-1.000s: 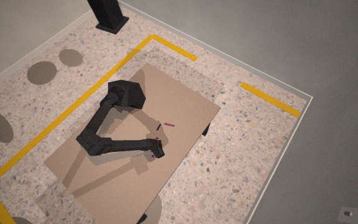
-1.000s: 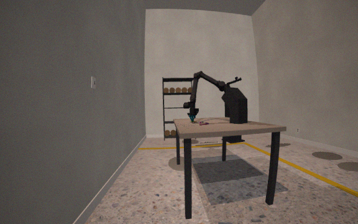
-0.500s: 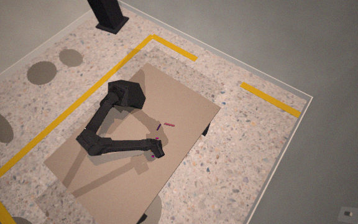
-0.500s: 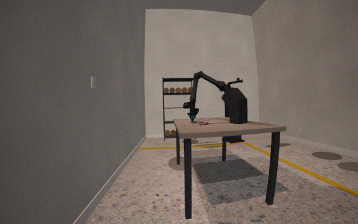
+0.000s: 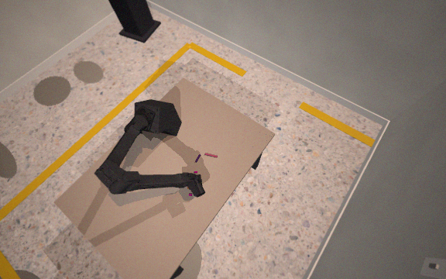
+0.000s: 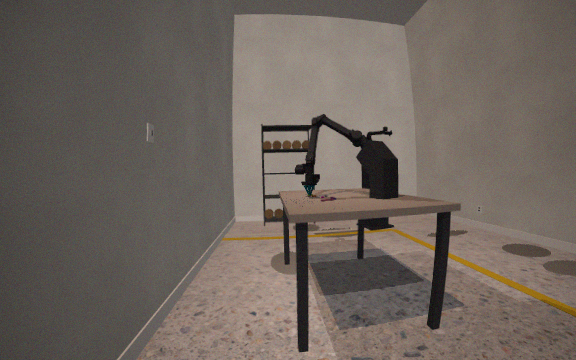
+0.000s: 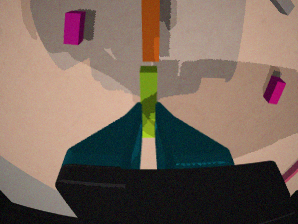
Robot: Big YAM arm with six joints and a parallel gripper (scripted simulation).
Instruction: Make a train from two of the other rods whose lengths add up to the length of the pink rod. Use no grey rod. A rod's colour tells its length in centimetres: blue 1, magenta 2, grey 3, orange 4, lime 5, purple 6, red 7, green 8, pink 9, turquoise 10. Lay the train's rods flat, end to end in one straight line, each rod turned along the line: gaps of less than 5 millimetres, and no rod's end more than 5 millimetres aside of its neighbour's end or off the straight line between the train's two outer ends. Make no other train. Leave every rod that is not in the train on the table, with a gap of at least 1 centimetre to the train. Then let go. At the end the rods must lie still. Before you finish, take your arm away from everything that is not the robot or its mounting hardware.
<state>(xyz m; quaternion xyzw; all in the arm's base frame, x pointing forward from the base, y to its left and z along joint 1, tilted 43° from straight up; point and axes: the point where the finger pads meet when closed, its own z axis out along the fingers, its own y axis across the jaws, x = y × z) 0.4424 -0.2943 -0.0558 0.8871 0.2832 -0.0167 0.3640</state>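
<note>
Right now the lime rod is 1 cm below my hand. Round my hand: purple rod: 10 cm behind, 17 cm to the left, 2 cm below; grey rod: 12 cm behind, 3 cm to the left, 2 cm below; orange rod: 5 cm behind, 3 cm to the right, 2 cm below.
</note>
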